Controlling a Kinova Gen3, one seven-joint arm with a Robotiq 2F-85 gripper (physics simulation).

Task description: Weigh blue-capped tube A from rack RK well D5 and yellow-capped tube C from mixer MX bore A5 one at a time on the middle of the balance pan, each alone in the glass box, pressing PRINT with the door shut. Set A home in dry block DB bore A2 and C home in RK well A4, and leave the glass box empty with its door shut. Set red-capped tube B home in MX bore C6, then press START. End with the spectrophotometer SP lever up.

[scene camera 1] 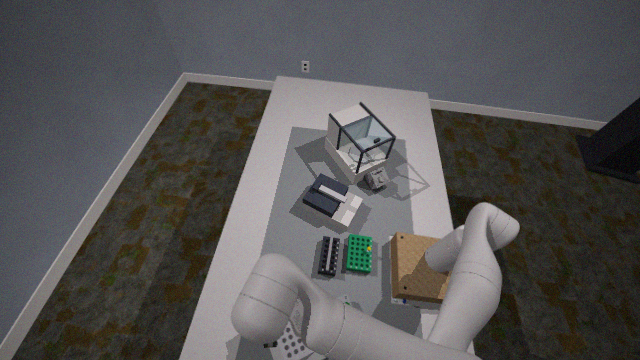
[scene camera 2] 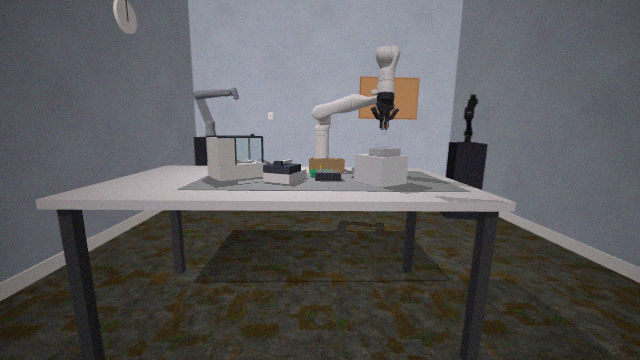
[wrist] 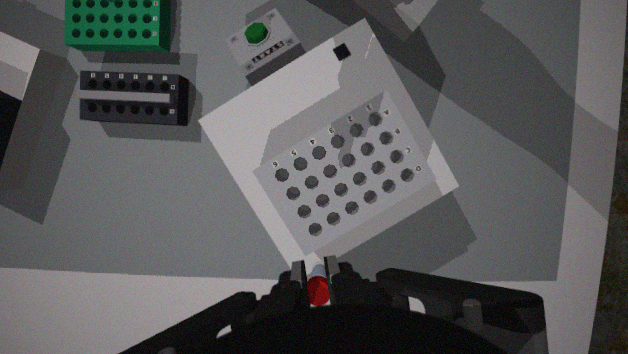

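Where they show: gripper, fingertip midpoint: [scene camera 2: 383, 129] [wrist: 316, 275]; arm's base, link origin: [scene camera 1: 437, 258] [scene camera 2: 321, 158].
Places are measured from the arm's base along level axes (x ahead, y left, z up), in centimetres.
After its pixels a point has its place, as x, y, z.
Note:
My gripper [wrist: 316, 275] {44.7, 35.3, 18.7} [scene camera 2: 384, 124] {44.7, 35.3, 18.7} is shut on red-capped tube B [wrist: 318, 291] {44.6, 35.3, 20.8}, high above mixer MX [wrist: 300, 100] {33.8, 31.5, 6.6} [scene camera 2: 380, 171] {50.2, 34.5, 0.4}. In the wrist view its fingers are beyond the mixer's D6 corner. The mixer bores look empty. The START box [wrist: 272, 56] {29.1, 27.1, 1.3} with its green button [wrist: 256, 33] {26.8, 24.7, 0.3} stands beside it. Green rack RK [wrist: 115, 47] {30.4, 5.2, -5.1} [scene camera 1: 359, 271] {24.5, 10.8, -6.3} holds yellow-capped tube C [scene camera 1: 369, 248] {23.4, 3.3, -1.5}; I cannot tell its well. Black dry block DB [wrist: 132, 96] {36.4, 10.6, -2.1} stands beside the rack. Blue-capped tube A does not show; a tube inside DB is not discernible.
The balance [scene camera 1: 342, 159] {43.0, -31.3, 0.2} with its glass box stands at the far end; its door state is unclear. The PRINT box [scene camera 1: 376, 178] {26.9, -26.6, 0.0} is beside it. Spectrophotometer SP [scene camera 1: 322, 202] {44.7, -7.7, 1.1} has a pale lever [scene camera 1: 331, 193] {42.4, -11.6, 2.9}, its position unclear. A brown block [scene camera 1: 415, 265] {7.4, 5.1, 0.7} stands right of the rack.

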